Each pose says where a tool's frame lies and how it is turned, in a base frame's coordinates. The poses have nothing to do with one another.
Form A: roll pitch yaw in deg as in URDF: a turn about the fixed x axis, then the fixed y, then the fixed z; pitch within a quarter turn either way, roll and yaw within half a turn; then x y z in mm.
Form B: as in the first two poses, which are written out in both.
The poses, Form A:
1: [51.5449 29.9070 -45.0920 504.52 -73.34 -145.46]
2: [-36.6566 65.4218 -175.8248 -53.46 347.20 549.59]
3: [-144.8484 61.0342 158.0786 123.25 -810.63 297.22]
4: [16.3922 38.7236 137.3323 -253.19 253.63 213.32]
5: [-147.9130 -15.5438 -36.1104 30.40 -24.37 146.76]
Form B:
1:
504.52 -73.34 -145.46
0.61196 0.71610 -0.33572
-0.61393 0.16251 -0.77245
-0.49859 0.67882 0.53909

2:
-53.46 347.20 549.59
-0.41483 0.59989 -0.68414
-0.03028 -0.76057 -0.64855
-0.90939 -0.24832 0.33367

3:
123.25 -810.63 297.22
-0.44927 0.77255 0.44869
0.18080 0.57046 -0.80118
-0.87491 -0.27882 -0.39597

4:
-253.19 253.63 213.32
-0.57366 -0.78001 -0.25001
0.52876 -0.58576 0.61425
-0.62556 0.22017 0.74846

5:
30.40 -24.37 146.76
0.77834 -0.38431 0.49648
-0.56779 -0.76837 0.29535
0.26797 -0.51178 -0.81626

